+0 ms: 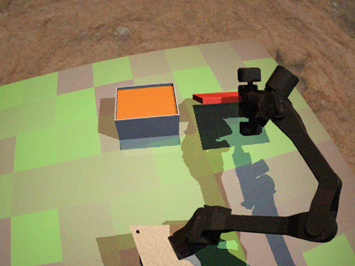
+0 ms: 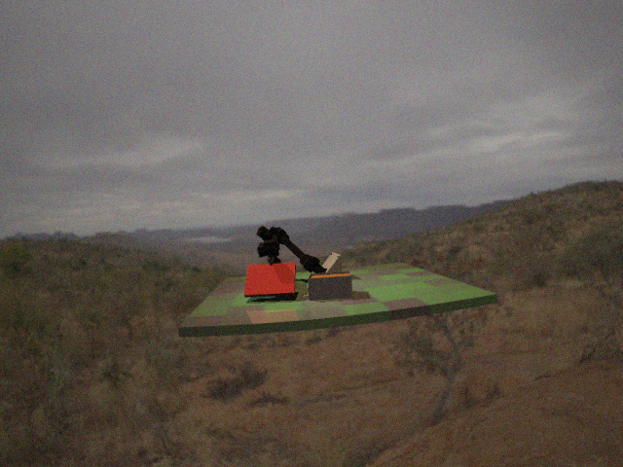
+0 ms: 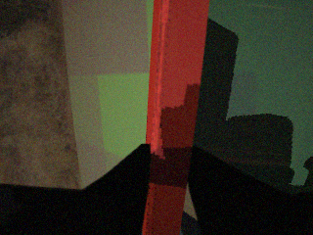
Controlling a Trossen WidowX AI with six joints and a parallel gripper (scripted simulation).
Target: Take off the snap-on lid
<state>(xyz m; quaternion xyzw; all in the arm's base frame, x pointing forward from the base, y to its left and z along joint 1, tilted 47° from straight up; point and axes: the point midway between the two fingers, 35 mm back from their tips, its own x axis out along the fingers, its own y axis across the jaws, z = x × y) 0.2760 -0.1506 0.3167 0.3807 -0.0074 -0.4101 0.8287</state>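
Right now my gripper tip is 6 cm short of the red lid, 5 cm above it and 2 cm to the left of it. Also, from my gripper tip: storage box (25 cm to the left, 16 cm ahead, 10 cm below).
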